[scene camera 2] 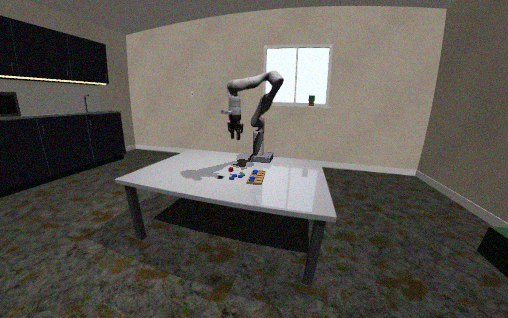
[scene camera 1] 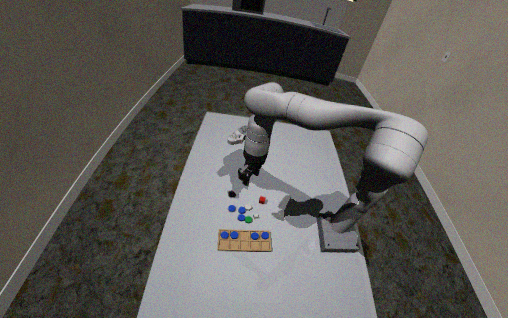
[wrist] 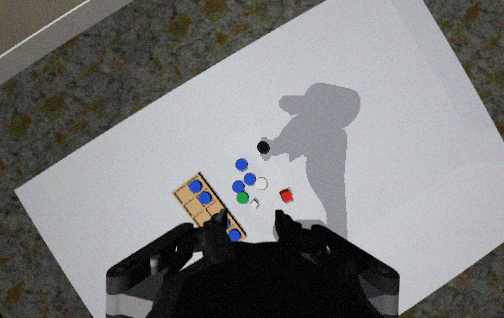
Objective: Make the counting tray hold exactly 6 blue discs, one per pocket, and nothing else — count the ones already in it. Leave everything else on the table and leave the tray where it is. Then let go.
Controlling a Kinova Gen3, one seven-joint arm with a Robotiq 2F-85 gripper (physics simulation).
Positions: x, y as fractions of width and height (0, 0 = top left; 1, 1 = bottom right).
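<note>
A wooden counting tray (scene camera 1: 0.48, 0.76) is visible, and the wrist view (wrist: 0.40, 0.67) shows the tray as well. My gripper (wrist: 0.50, 0.68) is also seen.
</note>
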